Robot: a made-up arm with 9 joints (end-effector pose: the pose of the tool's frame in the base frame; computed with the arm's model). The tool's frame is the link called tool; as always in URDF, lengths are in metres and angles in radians.
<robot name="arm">
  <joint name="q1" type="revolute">
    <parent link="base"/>
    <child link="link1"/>
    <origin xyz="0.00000 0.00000 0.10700" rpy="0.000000 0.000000 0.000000"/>
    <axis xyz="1 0 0"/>
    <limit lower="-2.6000" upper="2.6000" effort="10" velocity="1.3"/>
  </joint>
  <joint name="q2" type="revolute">
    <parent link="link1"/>
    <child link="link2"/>
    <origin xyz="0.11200 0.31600 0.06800" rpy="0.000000 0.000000 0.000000"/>
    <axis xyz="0 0 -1"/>
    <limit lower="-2.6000" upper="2.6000" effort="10" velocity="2.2"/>
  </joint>
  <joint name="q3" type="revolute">
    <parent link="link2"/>
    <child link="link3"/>
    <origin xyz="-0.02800 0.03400 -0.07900" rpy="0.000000 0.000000 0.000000"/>
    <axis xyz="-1 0 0"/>
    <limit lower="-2.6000" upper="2.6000" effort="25" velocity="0.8"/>
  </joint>
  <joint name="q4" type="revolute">
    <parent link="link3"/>
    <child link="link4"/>
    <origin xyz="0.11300 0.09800 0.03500" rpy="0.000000 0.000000 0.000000"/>
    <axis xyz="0 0 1"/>
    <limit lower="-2.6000" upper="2.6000" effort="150" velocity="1.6"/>
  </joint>
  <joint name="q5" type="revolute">
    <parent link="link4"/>
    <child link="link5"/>
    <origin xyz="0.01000 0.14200 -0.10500" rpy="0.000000 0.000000 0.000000"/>
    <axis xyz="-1 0 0"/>
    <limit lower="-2.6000" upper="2.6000" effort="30" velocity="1.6"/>
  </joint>
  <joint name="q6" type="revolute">
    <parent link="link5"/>
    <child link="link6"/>
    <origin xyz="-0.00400 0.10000 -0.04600" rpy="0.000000 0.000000 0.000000"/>
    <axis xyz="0 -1 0"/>
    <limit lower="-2.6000" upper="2.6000" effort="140" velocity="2.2"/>
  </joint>
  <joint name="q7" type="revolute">
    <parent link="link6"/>
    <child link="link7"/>
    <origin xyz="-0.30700 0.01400 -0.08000" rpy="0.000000 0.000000 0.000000"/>
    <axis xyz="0 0 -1"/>
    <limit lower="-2.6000" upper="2.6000" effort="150" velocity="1.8"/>
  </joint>
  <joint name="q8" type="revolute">
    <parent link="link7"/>
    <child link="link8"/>
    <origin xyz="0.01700 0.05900 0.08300" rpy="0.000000 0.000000 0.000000"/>
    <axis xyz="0 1 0"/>
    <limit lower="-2.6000" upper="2.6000" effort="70" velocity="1.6"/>
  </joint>
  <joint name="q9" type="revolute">
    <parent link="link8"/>
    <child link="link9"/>
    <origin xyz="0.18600 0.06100 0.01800" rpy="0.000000 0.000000 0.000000"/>
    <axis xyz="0 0 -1"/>
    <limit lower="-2.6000" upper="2.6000" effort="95" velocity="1.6"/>
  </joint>
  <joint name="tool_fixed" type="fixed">
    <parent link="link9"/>
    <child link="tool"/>
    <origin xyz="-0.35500 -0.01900 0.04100" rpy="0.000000 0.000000 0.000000"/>
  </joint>
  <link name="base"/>
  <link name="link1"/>
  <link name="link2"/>
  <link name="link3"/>
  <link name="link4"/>
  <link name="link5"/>
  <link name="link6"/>
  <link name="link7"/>
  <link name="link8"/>
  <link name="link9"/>
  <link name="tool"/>
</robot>
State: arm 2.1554 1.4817 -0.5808 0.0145 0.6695 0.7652 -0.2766 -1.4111 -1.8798
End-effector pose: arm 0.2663 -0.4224 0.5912 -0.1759 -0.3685 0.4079
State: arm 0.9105 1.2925 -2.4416 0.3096 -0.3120 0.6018 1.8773 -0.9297 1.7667
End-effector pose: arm 0.0815 0.1821 0.2645 2.8775 -1.3866 3.1107
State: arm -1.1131 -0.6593 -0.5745 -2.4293 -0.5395 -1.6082 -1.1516 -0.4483 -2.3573
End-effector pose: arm 0.5557 -0.0825 -0.0636 -0.9192 -0.3769 1.9835
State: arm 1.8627 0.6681 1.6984 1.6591 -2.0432 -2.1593 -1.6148 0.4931 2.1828
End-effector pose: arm 0.6780 0.4914 0.1584 0.4448 -0.4944 -2.5607
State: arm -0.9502 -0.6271 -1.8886 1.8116 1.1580 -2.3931 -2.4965 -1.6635 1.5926
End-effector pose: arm 0.1602 0.2576 0.4845 2.8282 0.9142 2.4185
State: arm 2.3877 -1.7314 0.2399 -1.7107 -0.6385 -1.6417 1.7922 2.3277 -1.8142
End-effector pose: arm -0.3450 -0.6019 0.1440 -1.8851 -1.0207 0.8955
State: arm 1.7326 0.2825 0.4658 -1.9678 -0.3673 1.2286 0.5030 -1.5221 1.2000
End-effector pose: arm 0.8123 -0.0176 0.1555 2.0450 -0.6534 1.9646
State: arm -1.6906 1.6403 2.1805 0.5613 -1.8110 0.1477 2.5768 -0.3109 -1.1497
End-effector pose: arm 0.3610 -0.1602 -0.5502 0.9705 0.0448 2.6865
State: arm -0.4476 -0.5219 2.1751 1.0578 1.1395 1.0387 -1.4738 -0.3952 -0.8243
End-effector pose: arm 0.1880 0.2297 0.0929 -1.3567 -1.5286 0.9304
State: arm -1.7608 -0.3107 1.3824 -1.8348 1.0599 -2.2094 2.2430 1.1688 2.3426
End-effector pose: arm 0.3374 -0.3169 -0.6693 -2.4032 -0.5887 1.2227
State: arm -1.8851 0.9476 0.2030 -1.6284 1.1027 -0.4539 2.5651 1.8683 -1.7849
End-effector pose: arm 0.7085 -0.6093 -0.1016 2.4541 0.4234 2.1893
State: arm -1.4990 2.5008 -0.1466 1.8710 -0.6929 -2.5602 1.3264 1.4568 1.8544
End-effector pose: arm 0.0064 0.0562 -0.3724 0.7066 -0.9605 0.3112
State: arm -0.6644 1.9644 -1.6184 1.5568 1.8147 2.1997 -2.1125 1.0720 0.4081
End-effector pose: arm -0.1247 0.0728 0.3756 0.9667 -0.4348 0.5486
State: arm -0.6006 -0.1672 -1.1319 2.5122 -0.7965 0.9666 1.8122 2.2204 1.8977
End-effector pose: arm -0.2177 0.3188 -0.0582 -3.0293 0.9723 -0.9763
